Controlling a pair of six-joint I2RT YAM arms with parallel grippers.
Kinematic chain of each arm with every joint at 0, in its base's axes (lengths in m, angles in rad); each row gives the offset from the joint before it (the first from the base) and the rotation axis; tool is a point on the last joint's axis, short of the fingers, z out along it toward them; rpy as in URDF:
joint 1: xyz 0 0 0.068 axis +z
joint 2: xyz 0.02 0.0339 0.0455 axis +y
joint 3: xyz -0.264 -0.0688 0 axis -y
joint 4: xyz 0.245 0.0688 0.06 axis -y
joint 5: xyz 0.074 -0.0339 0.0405 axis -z
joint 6: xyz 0.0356 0 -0.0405 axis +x
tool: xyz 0 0 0 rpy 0 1.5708 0
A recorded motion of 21 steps. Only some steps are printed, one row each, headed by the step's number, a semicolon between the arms.
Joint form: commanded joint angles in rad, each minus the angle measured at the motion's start. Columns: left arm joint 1, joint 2, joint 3, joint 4, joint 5, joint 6; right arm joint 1, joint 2, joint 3, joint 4, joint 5, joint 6.
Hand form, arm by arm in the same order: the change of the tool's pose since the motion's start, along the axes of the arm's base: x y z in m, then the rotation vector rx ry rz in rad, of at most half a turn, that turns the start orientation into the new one. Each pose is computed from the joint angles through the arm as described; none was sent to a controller.
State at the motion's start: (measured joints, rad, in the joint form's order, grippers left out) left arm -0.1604 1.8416 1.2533 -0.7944 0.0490 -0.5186; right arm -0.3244 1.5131 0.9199 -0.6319 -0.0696 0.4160
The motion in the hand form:
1: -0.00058 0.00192 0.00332 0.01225 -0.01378 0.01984; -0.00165 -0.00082 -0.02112 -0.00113 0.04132 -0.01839
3: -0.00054 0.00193 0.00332 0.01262 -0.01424 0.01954; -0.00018 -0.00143 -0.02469 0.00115 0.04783 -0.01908
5: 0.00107 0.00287 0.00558 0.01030 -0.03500 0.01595; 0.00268 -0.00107 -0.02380 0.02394 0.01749 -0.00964
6: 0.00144 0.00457 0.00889 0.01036 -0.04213 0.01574; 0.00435 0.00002 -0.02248 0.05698 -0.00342 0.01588
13: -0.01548 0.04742 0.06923 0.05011 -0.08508 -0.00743; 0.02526 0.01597 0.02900 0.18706 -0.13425 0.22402
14: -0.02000 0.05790 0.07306 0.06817 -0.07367 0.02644; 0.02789 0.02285 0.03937 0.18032 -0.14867 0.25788
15: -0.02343 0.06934 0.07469 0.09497 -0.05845 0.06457; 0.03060 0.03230 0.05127 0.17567 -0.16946 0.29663
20: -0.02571 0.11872 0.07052 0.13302 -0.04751 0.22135; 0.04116 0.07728 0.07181 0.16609 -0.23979 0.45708
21: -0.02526 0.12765 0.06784 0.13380 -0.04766 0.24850; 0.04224 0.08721 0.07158 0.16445 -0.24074 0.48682
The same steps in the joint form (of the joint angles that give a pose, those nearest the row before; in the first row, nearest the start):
1: 0.0034 -0.0118 -0.0023 0.0027 -0.0172 -0.0134; -0.0023 0.0420 -0.0447 0.0485 0.0187 0.0107
3: 0.0034 -0.0118 -0.0023 0.0031 -0.0175 -0.0130; -0.0027 0.0568 -0.0446 0.0564 0.0187 0.0111
5: 0.0069 -0.0168 -0.0012 0.0176 -0.0172 -0.0057; -0.0023 0.0580 -0.0431 0.0778 -0.0137 0.0126
6: 0.0118 -0.0229 0.0042 0.0129 -0.0172 -0.0004; -0.0023 0.0580 -0.0393 0.0824 -0.0580 0.0011
13: 0.1328 -0.1614 0.0809 -0.1675 -0.0252 0.1495; 0.0465 0.0271 0.1297 -0.0473 -0.2682 -0.0874
14: 0.1629 -0.1763 0.0809 -0.1930 -0.0423 0.1491; 0.0709 0.0160 0.1583 -0.0702 -0.2693 -0.0954
15: 0.1957 -0.1835 0.0809 -0.2140 -0.0687 0.1488; 0.1034 0.0023 0.1888 -0.0904 -0.2724 -0.0984
20: 0.3452 -0.1690 0.0801 -0.1995 -0.1034 0.1484; 0.2552 -0.0153 0.2373 -0.0702 -0.2747 -0.0980
21: 0.3719 -0.1602 0.0790 -0.1877 -0.1034 0.1480; 0.2884 -0.0133 0.2373 -0.0633 -0.2689 -0.0965

